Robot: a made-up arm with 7 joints. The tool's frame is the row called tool. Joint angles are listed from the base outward.
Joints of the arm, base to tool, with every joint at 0 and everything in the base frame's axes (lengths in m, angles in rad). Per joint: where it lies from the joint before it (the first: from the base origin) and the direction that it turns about. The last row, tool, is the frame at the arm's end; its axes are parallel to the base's.
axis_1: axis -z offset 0 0 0.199
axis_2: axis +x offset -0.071 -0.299 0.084
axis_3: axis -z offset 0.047 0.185 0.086
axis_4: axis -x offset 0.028 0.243 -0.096
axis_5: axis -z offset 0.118 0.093 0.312
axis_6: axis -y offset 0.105 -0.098 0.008
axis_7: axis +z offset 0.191 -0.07 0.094
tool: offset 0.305 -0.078 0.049
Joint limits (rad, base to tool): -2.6..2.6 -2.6..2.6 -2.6..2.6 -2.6..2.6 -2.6..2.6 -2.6..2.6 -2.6..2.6
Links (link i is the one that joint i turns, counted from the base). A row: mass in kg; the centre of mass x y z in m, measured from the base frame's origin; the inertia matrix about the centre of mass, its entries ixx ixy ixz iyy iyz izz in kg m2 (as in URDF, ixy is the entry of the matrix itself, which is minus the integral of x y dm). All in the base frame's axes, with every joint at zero. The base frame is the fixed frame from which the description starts. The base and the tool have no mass.
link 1: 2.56; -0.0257 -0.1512 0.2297; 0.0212 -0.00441 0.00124 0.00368 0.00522 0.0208
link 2: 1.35; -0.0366 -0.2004 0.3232; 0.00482 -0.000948 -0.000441 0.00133 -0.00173 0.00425
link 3: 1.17; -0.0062 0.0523 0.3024; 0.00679 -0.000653 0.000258 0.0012 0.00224 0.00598
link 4: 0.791; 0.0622 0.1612 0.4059; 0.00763 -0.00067 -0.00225 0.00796 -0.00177 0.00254
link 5: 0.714; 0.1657 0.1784 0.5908; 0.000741 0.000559 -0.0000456 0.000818 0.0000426 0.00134
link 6: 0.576; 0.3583 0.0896 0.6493; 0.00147 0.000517 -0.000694 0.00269 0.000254 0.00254
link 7: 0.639; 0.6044 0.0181 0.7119; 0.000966 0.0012 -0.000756 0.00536 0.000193 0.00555
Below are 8 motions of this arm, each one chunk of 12 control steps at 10 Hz.
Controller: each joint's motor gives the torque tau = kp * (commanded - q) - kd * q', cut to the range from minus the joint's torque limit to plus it. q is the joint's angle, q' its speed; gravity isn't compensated. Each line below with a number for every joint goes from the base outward.
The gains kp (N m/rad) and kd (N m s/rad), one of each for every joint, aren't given. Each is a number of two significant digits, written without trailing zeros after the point. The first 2 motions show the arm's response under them.
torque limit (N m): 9.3 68 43 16 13 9 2.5
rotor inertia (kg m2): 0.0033 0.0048 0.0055 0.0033 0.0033 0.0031 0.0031
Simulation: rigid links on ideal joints. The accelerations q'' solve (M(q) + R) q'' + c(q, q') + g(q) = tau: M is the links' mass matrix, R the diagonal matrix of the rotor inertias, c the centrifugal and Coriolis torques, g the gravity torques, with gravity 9.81 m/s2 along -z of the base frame. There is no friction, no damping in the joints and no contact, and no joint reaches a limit. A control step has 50 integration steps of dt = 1/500 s. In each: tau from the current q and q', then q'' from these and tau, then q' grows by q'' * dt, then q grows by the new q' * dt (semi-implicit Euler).
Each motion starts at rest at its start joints. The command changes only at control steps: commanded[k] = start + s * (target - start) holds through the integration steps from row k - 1 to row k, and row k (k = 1, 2, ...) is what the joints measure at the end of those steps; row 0 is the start. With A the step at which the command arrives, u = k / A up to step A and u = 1 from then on. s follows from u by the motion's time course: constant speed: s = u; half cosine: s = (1 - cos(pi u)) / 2; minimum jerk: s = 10 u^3 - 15 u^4 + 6 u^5; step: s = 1 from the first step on.
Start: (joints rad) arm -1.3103 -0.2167 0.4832 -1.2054 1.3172 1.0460 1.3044
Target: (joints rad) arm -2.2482 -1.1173 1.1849 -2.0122 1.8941 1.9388 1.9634
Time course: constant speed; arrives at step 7
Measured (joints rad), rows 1 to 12:
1: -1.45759 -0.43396 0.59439 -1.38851 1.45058 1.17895 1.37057
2: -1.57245 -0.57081 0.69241 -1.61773 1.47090 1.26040 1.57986
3: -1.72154 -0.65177 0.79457 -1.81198 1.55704 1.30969 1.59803
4: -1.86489 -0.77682 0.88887 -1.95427 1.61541 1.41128 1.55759
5: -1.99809 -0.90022 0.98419 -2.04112 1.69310 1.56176 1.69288
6: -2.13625 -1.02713 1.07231 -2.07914 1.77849 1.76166 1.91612
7: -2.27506 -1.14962 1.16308 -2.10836 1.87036 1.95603 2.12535
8: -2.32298 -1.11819 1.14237 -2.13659 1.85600 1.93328 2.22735
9: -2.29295 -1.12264 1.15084 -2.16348 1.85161 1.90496 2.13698
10: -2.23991 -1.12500 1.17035 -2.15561 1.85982 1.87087 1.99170
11: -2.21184 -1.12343 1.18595 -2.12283 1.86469 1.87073 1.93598
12: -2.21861 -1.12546 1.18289 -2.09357 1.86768 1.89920 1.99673
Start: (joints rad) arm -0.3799 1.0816 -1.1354 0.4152 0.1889 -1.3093 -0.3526
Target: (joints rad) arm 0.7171 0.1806 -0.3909 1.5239 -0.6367 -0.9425 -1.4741
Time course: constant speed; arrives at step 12
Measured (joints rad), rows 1 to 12:
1: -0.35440 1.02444 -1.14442 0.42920 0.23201 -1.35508 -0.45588
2: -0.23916 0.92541 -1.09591 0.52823 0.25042 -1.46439 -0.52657
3: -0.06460 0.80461 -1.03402 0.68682 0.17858 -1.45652 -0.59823
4: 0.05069 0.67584 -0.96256 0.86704 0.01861 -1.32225 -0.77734
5: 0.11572 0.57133 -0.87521 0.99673 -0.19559 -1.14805 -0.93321
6: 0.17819 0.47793 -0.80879 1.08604 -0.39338 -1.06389 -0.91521
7: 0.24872 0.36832 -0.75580 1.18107 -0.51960 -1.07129 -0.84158
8: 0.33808 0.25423 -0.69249 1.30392 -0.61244 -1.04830 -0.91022
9: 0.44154 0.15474 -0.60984 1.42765 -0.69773 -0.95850 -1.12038
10: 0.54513 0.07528 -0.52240 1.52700 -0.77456 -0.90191 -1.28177
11: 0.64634 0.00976 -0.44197 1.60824 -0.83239 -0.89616 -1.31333
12: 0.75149 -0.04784 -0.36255 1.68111 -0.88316 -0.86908 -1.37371
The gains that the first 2 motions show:
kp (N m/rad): 83 120 71 40 23 20 6.2
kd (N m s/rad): 2.3 3.5 2.4 1.5 0.54 0.45 0.16
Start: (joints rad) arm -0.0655 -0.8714 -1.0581 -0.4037 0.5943 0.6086 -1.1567
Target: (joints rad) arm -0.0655 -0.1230 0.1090 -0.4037 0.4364 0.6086 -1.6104
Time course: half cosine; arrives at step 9
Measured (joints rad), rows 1 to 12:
1: -0.06029 -0.93098 -1.00141 -0.38874 0.53079 0.56984 -1.21618
2: -0.07349 -0.95938 -0.91984 -0.38463 0.38983 0.47594 -1.25044
3: -0.08290 -0.86884 -0.80525 -0.37946 0.27051 0.40797 -1.12447
4: -0.08379 -0.71207 -0.62341 -0.33458 0.21272 0.42640 -1.06919
5: -0.09348 -0.55141 -0.40308 -0.27812 0.27267 0.52577 -1.19973
6: -0.07998 -0.40056 -0.18545 -0.29966 0.42822 0.61182 -1.46370
7: -0.03940 -0.26614 0.00961 -0.44174 0.53664 0.62779 -1.71523
8: -0.00927 -0.17956 0.13449 -0.60587 0.53352 0.58618 -1.71836
9: -0.01854 -0.16421 0.15217 -0.70475 0.50943 0.53428 -1.56518
10: -0.05042 -0.18743 0.11670 -0.70119 0.45597 0.49825 -1.55631
11: -0.07989 -0.20729 0.08659 -0.59876 0.40647 0.51054 -1.58986
12: -0.08497 -0.22221 0.07717 -0.46720 0.39696 0.55484 -1.60722

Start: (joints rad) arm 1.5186 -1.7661 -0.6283 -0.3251 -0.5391 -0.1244 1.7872
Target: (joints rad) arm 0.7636 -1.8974 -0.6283 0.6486 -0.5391 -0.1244 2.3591
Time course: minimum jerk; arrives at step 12
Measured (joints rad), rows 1 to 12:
1: 1.51693 -1.76625 -0.59638 -0.24857 -0.58541 -0.11698 1.71227
2: 1.48271 -1.78047 -0.61444 -0.15048 -0.62614 -0.13523 1.56894
3: 1.43814 -1.80942 -0.63348 -0.04454 -0.65756 -0.14644 1.62194
4: 1.36597 -1.83306 -0.64855 0.06047 -0.67059 -0.14229 1.76791
5: 1.25906 -1.83667 -0.65036 0.17222 -0.66501 -0.12174 1.86481
6: 1.13311 -1.83514 -0.63493 0.28573 -0.63899 -0.10541 1.93648
7: 1.00664 -1.84542 -0.61027 0.40051 -0.60816 -0.10112 2.02912
8: 0.89165 -1.86539 -0.59048 0.51706 -0.59677 -0.10305 2.11512
9: 0.80374 -1.88807 -0.58094 0.62104 -0.60012 -0.10784 2.16325
10: 0.75349 -1.90790 -0.57447 0.69286 -0.60125 -0.11668 2.18424
11: 0.73438 -1.91637 -0.56857 0.72329 -0.59804 -0.12204 2.19594
12: 0.73615 -1.90767 -0.56759 0.71762 -0.59087 -0.11805 2.20679

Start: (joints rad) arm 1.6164 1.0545 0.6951 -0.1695 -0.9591 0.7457 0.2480
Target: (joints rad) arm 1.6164 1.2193 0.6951 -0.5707 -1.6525 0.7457 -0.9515
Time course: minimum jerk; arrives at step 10
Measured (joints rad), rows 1 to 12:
1: 1.60032 1.03463 0.75959 -0.21073 -0.92775 0.71474 0.25873
2: 1.56425 1.08117 0.81117 -0.27530 -0.90595 0.71916 0.07572
3: 1.56357 1.15220 0.84045 -0.35189 -0.92737 0.69338 -0.22167
4: 1.57869 1.20363 0.85319 -0.46554 -0.99636 0.73117 -0.43027
5: 1.61678 1.22511 0.84759 -0.58479 -1.11594 0.81427 -0.59120
6: 1.67065 1.24211 0.83402 -0.68298 -1.25689 0.85099 -0.74838
7: 1.70217 1.26727 0.82904 -0.75218 -1.38084 0.85663 -0.87202
8: 1.69552 1.28596 0.82851 -0.79418 -1.45281 0.85968 -0.95584
9: 1.66277 1.29440 0.82398 -0.80514 -1.47115 0.85812 -1.02279
10: 1.62129 1.29617 0.81616 -0.78701 -1.46497 0.84667 -1.06238
11: 1.58640 1.29223 0.80841 -0.75651 -1.47220 0.82737 -1.07039
12: 1.57010 1.28345 0.80046 -0.72528 -1.49200 0.80889 -1.05892

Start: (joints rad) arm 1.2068 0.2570 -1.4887 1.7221 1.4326 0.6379 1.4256
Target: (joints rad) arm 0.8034 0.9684 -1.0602 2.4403 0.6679 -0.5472 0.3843
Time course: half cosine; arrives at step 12
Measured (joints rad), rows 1 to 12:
1: 1.20264 0.20569 -1.49707 1.79033 1.43877 0.60986 1.40681
2: 1.18064 0.20111 -1.50431 1.97398 1.42249 0.69243 1.38633
3: 1.13607 0.21668 -1.49568 2.16539 1.38859 0.69623 1.35744
4: 1.07839 0.26846 -1.47169 2.28339 1.32032 0.59188 1.30392
5: 1.02973 0.36024 -1.43552 2.31321 1.21480 0.42162 1.14729
6: 0.99323 0.47695 -1.37841 2.30837 1.09821 0.20981 0.90319
7: 0.95402 0.60076 -1.30225 2.32318 0.99045 -0.02092 0.72661
8: 0.90417 0.70629 -1.22878 2.36700 0.87638 -0.24199 0.64562
9: 0.85623 0.78382 -1.17401 2.42640 0.77648 -0.41400 0.59435
10: 0.82403 0.83283 -1.14219 2.48679 0.71716 -0.52014 0.53732
11: 0.80848 0.85578 -1.13238 2.53134 0.69809 -0.56340 0.47767
12: 0.80454 0.85743 -1.14079 2.54894 0.70983 -0.55611 0.44313

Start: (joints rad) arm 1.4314 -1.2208 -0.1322 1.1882 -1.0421 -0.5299 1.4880
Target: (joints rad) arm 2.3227 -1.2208 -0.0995 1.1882 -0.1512 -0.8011 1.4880
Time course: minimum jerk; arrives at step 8
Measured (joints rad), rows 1 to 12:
1: 1.43308 -1.24898 -0.14451 1.17432 -1.03498 -0.42236 1.45486
2: 1.51110 -1.27269 -0.17586 1.17877 -0.97552 -0.41217 1.43587
3: 1.70780 -1.28069 -0.19053 1.20591 -0.83277 -0.51353 1.47030
4: 1.93643 -1.29240 -0.17669 1.22565 -0.64853 -0.58358 1.50498
5: 2.12924 -1.29904 -0.15953 1.23988 -0.46107 -0.64525 1.51146
6: 2.27229 -1.29623 -0.15232 1.24770 -0.31067 -0.70634 1.50678
7: 2.34012 -1.28869 -0.15747 1.24734 -0.24769 -0.73696 1.52391
8: 2.33539 -1.28449 -0.16874 1.24227 -0.25526 -0.71158 1.56161
9: 2.31600 -1.28354 -0.17801 1.23729 -0.25975 -0.67452 1.59078
10: 2.31689 -1.27959 -0.18172 1.23437 -0.24812 -0.68542 1.58510
11: 2.32463 -1.27679 -0.17492 1.23394 -0.24216 -0.70315 1.56334
12: 2.32258 -1.28008 -0.16251 1.23666 -0.24631 -0.70211 1.55422

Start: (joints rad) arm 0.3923 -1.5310 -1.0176 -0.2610 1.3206 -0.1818 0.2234
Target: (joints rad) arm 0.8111 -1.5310 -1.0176 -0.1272 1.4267 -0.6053 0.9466
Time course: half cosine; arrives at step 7
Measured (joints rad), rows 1 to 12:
1: 0.42229 -1.56756 -0.96855 -0.19836 1.26193 -0.22994 0.30067
2: 0.46378 -1.60848 -0.97924 -0.13319 1.17342 -0.26557 0.51347
3: 0.54034 -1.60712 -0.99947 -0.08238 1.07801 -0.33569 0.80208
4: 0.66406 -1.60219 -1.01307 -0.04605 1.05654 -0.44525 1.00529
5: 0.77507 -1.59919 -1.01251 -0.03450 1.14647 -0.56877 1.06661
6: 0.82856 -1.58371 -0.99090 -0.05689 1.27508 -0.64186 1.03860
7: 0.83105 -1.56951 -0.97316 -0.07575 1.35202 -0.65019 0.99071
8: 0.81531 -1.57414 -0.97128 -0.06560 1.34329 -0.63218 1.00146
9: 0.80426 -1.58679 -0.97653 -0.04177 1.27359 -0.61054 1.07940
10: 0.80296 -1.59300 -0.98506 -0.02342 1.20220 -0.59675 1.14930
11: 0.80859 -1.59300 -0.99082 -0.01625 1.18960 -0.59841 1.16170
12: 0.81305 -1.58878 -0.98780 -0.02375 1.23384 -0.60795 1.12146

